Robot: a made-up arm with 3 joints.
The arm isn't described. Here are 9 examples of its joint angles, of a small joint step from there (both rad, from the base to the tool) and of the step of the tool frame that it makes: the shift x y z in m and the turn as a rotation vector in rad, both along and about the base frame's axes.
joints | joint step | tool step
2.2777 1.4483 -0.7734 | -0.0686 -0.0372 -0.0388 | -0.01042 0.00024 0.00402 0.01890 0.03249 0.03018
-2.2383 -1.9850 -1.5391 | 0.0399 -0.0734 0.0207 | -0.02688 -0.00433 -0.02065 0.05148 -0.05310 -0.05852
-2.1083 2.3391 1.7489 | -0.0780 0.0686 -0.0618 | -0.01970 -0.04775 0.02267 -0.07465 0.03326 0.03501
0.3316 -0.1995 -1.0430 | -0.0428 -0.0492 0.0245 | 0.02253 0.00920 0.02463 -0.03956 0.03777 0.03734
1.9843 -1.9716 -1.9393 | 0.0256 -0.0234 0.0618 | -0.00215 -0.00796 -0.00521 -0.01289 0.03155 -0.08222
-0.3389 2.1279 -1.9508 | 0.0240 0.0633 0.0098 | -0.00230 0.02727 0.01479 0.06170 0.01517 -0.01584
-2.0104 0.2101 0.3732 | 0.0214 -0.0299 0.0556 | 0.00938 -0.00981 0.01892 -0.03717 -0.04987 -0.01061
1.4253 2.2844 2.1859 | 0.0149 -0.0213 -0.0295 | -0.01157 -0.00409 -0.00436 0.01596 0.02372 -0.03741
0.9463 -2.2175 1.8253 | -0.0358 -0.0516 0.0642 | 0.01008 0.02589 -0.02486 -0.06292 0.01734 -0.01444
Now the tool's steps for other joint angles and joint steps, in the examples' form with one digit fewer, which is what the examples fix.
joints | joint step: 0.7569 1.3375 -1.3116 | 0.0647 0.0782 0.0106
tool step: 0.0148 0.0246 -0.0119 0.0565 -0.0541 -0.0543
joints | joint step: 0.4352 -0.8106 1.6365 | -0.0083 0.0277 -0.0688
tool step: -0.0066 -0.0136 -0.0107 0.0051 -0.0553 0.0575
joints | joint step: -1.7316 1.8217 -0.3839 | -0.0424 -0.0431 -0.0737
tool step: 0.0161 0.0017 -0.0041 -0.0087 -0.0454 -0.0294
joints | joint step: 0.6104 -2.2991 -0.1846 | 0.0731 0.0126 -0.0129
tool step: 0.0165 -0.0314 0.0049 0.0152 -0.0008 -0.0634
